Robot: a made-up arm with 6 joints. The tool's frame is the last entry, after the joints. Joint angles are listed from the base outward. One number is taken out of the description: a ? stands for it. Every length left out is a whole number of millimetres.
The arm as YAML. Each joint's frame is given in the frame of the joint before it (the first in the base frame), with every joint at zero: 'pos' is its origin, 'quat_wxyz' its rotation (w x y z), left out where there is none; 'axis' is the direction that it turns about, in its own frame. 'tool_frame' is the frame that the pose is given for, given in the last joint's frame.
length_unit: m
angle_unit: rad
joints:
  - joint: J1
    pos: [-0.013, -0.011, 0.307]
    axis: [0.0, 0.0, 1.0]
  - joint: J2
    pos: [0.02, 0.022, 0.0]
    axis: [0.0, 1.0, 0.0]
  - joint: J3
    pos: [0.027, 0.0, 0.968]
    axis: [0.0, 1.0, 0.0]
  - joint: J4
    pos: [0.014, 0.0, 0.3]
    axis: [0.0, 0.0, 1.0]
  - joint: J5
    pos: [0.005, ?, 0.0]
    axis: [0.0, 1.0, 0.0]
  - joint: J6
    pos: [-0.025, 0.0, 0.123]
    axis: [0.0, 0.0, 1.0]
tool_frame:
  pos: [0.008, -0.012, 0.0]
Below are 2 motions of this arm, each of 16 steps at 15 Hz.
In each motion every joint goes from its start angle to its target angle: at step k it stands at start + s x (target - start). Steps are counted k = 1, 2, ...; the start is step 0. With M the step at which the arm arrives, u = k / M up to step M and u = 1 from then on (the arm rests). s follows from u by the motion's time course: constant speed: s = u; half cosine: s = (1 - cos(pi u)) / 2; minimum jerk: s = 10 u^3 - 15 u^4 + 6 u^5.
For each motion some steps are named. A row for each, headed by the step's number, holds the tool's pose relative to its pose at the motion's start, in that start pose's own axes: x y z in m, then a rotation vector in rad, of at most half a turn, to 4 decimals.
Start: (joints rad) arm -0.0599 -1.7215 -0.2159 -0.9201 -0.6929 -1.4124
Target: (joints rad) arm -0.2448 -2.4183 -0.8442 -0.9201 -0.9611 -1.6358
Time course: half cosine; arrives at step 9
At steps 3, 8, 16:
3: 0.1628 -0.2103 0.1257 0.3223 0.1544 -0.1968
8: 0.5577 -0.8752 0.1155 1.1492 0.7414 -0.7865
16: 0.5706 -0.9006 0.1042 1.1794 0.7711 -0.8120

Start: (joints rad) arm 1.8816 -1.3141 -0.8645 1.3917 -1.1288 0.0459
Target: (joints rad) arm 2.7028 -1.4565 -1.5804 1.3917 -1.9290 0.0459
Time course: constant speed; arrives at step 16
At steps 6, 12, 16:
6: -0.2232 0.1227 0.2861 -0.3140 -0.5588 0.2032
12: -0.4800 0.2743 0.4482 -0.6447 -1.0222 0.4885
16: -0.6466 0.3789 0.4968 -0.8663 -1.2528 0.7333

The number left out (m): 0.025
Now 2 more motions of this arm.
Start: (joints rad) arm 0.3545 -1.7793 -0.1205 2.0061 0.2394 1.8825
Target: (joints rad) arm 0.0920 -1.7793 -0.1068 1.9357 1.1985 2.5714
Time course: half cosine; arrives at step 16
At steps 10, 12, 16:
10: -0.1764 -0.2492 0.0049 0.6714 -0.4847 0.5000
12: -0.2137 -0.3058 -0.0087 0.8020 -0.6437 0.6051
16: -0.2457 -0.3553 -0.0251 0.9096 -0.8012 0.6914

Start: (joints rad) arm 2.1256 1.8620 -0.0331 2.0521 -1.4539 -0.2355
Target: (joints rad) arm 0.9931 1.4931 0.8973 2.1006 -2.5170 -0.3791
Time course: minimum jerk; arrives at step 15
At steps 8, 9, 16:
8: -0.4933 0.2563 0.4902 0.6263 -1.1261 -0.1136
9: -0.6301 0.2813 0.5544 0.7966 -1.3381 -0.1586
16: -1.0070 0.3023 0.6511 1.3070 -1.8237 -0.3320

